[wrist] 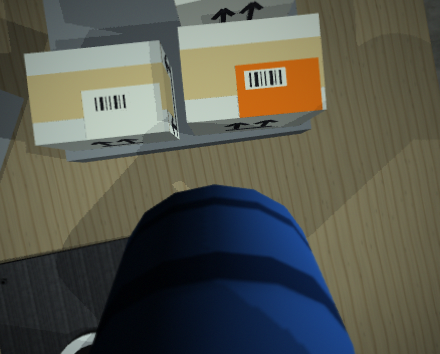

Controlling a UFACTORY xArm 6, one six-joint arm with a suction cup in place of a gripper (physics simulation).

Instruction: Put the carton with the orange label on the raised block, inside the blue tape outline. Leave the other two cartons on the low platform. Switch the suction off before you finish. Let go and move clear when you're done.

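Frame: origin at the arm's base, x ahead, y left, z up, level; centimetres.
Seen in the pictures: hand, tool point: (217, 261).
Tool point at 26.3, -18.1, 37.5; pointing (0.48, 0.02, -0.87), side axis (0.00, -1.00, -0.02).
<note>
Pixels of each thing's top centre, then the offset from my tool point to it, as dx, dy, dz. "spot": a spot on its surface instead. Level surfaces: height alone.
- carton with the orange label, top centre: (252, 68) +11.7, -3.6, -23.0
- low grey platform, surface spot: (117, 152) spot: +4.9, +13.0, -33.1
- carton with a white label, top centre: (97, 92) +10.4, +12.1, -25.0
- third carton, surface spot: (195, 10) spot: +18.7, +1.7, -25.6
- grey block, surface spot: (6, 120) spot: +10.1, +28.9, -36.0
- wooden table, surface height: dz -37.9
The carton with the orange label (210, 75) sits at the front right of the low grey platform (117, 152). A carton with a white label (55, 100) sits to its left, a narrow gap apart. Part of the third carton (195, 10) shows at the top edge, behind the orange-labelled one. My blue suction cup (215, 192) is in front of the platform, apart from the cartons in the picture. No carton shows on it, though its underside is hidden. The blue tape outline does not show.
Part of a grey block (6, 120) shows at the left edge, beside the platform. A dark plate (40, 290) lies at the lower left, with part of a white round piece (77, 344) by the cup's body. The wooden table (380, 210) lies under everything.
</note>
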